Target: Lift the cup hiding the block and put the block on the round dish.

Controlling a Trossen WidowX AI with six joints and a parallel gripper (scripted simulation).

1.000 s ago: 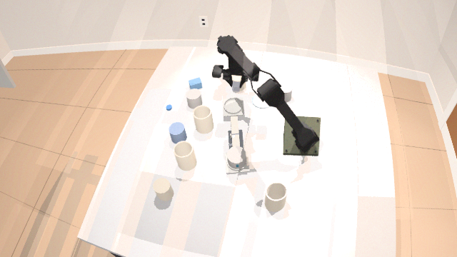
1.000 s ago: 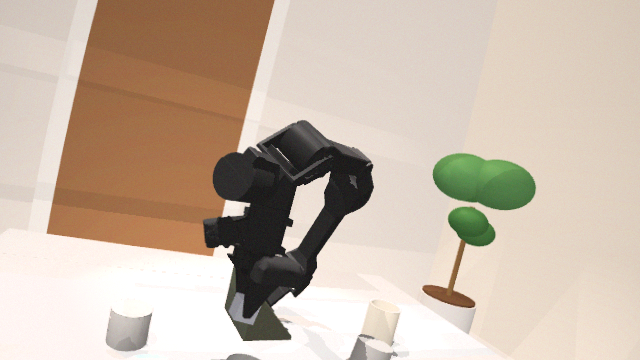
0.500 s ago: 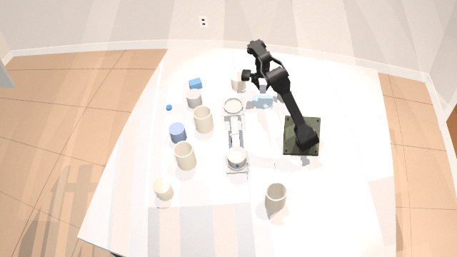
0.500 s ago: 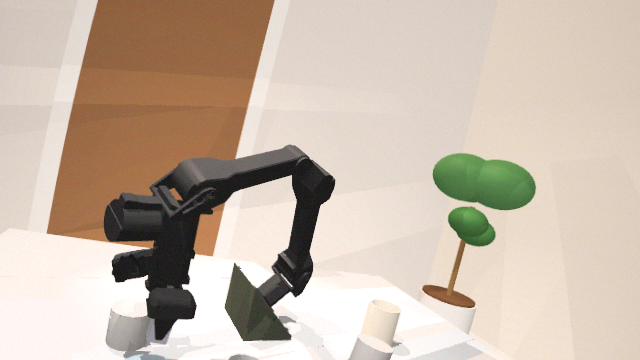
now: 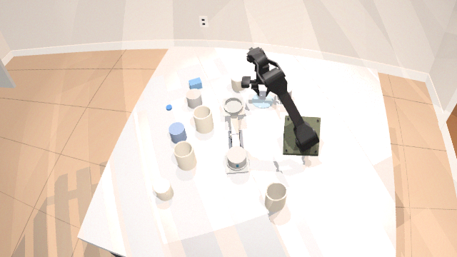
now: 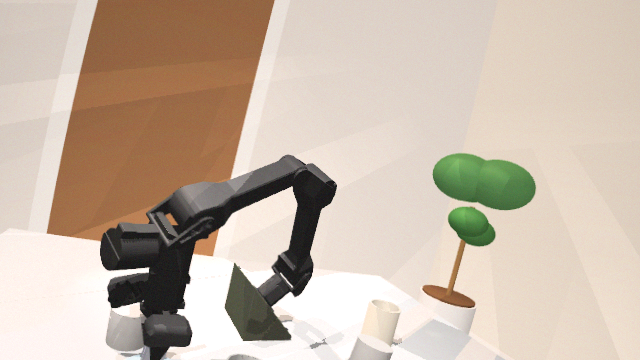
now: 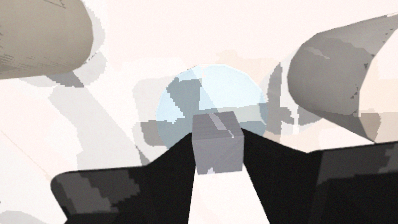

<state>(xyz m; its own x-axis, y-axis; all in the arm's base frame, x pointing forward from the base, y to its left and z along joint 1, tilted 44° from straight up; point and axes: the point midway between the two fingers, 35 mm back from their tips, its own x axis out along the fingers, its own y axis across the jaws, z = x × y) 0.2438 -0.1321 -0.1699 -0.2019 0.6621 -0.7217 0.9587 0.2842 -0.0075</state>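
The dish lies 30 mm below my gripper tip. The rest, counted from my gripper tip: blue block: 350 mm ahead, 10 mm to the right, 10 mm below; balance beam: 50 mm ahead, 260 mm to the left, 10 mm above; grey block: 10 mm above.
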